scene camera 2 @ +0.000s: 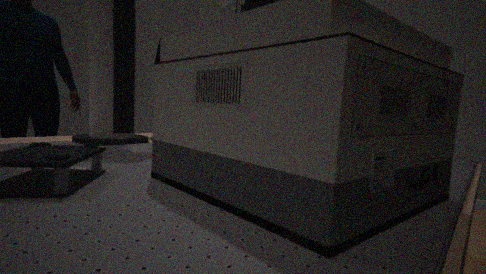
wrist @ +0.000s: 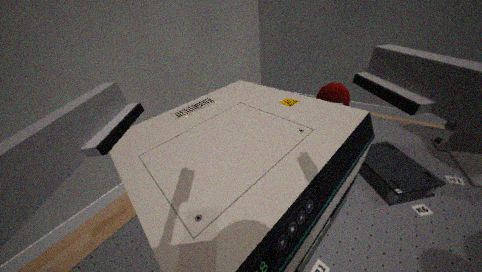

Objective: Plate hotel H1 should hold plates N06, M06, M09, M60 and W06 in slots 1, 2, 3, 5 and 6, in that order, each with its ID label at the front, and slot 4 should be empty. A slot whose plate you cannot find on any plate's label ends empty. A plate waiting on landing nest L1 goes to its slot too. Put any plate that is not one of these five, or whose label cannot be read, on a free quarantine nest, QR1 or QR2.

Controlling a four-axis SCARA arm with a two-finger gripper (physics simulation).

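Frame: origin at the arm's base, x back, y down, z right, level; metres.
Where they show: gripper, fingertip midpoint: (wrist: 245, 80); arm's base, link origin: (scene camera 2: 112, 142).
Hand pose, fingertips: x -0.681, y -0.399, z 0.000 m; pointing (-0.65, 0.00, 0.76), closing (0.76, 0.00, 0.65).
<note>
Things, the pixels of their top centre, and the offset from my fingertips. "spot": a spot on its surface instead. Level surfaces: height alone.
- large white instrument, top centre: (wrist: 230, 125) (scene camera 2: 303, 43) dx -0.121, dy +0.131, dz +0.099 m
- tag, surface spot: (wrist: 320, 266) spot: dx +0.087, dy +0.386, dz +0.070 m
- perforated table, surface height: dy +0.386 m
My gripper (wrist: 245, 80) is open and empty, its two fingers wide apart at the left and right of the wrist view, above a large white instrument (wrist: 225, 165) (scene camera 2: 250, 115). A low dark stand (wrist: 400, 167) is to the right of the instrument in the wrist view, near small white tags (wrist: 422, 209) (wrist: 454, 180) that I cannot read surely. Another tag (wrist: 320, 266) is cut off at the bottom edge. I cannot make out hotel H1 or any plate's ID label in either view. The scene view is dark and grainy.
A dark two-level stand (scene camera 2: 50, 155) is left of the instrument, with a dark column (scene camera 2: 124, 70) behind. A person (scene camera 2: 30, 65) stands at the far left. A red rounded object (wrist: 334, 94) shows behind the instrument. Wooden edging (scene camera 2: 470, 220) (wrist: 85, 235) borders the perforated table (scene camera 2: 100, 235).
</note>
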